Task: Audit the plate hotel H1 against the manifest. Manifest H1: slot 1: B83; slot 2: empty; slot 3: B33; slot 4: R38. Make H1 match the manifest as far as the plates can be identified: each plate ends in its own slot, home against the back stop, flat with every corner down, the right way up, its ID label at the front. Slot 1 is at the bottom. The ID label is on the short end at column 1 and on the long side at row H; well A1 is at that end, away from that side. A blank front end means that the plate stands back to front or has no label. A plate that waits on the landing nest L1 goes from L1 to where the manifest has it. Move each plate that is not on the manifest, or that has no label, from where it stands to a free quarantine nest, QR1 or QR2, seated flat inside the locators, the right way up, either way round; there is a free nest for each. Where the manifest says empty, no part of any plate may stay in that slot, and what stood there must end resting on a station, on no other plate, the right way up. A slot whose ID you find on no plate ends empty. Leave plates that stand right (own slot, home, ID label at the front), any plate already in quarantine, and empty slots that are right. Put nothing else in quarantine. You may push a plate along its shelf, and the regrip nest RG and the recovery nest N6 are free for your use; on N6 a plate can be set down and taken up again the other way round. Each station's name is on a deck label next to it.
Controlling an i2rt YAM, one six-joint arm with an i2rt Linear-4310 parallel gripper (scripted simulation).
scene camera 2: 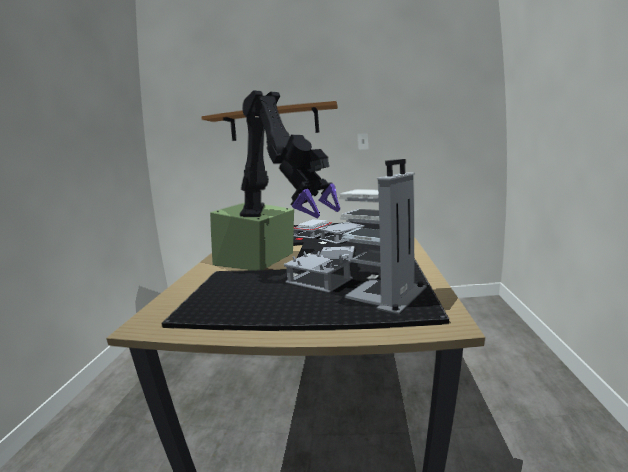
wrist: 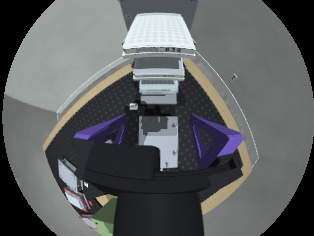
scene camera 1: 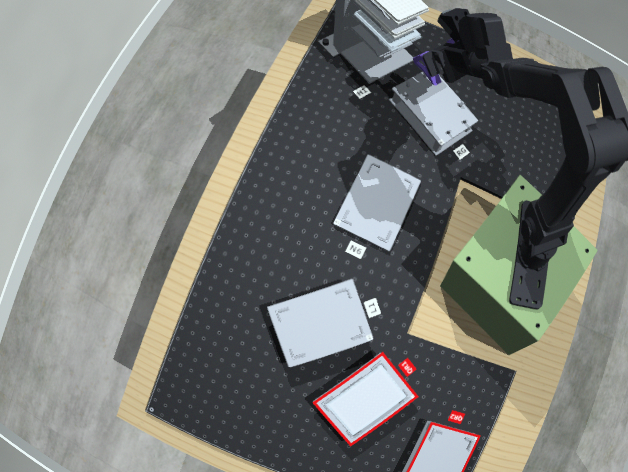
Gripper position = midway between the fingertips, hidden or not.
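Gripper [scene camera 1: 431, 52], regrip nest RG [scene camera 1: 439, 104]. Plate hotel H1 [scene camera 2: 394, 276], gripper [scene camera 2: 329, 213]. Gripper again [wrist: 158, 117], regrip nest RG [wrist: 158, 132].
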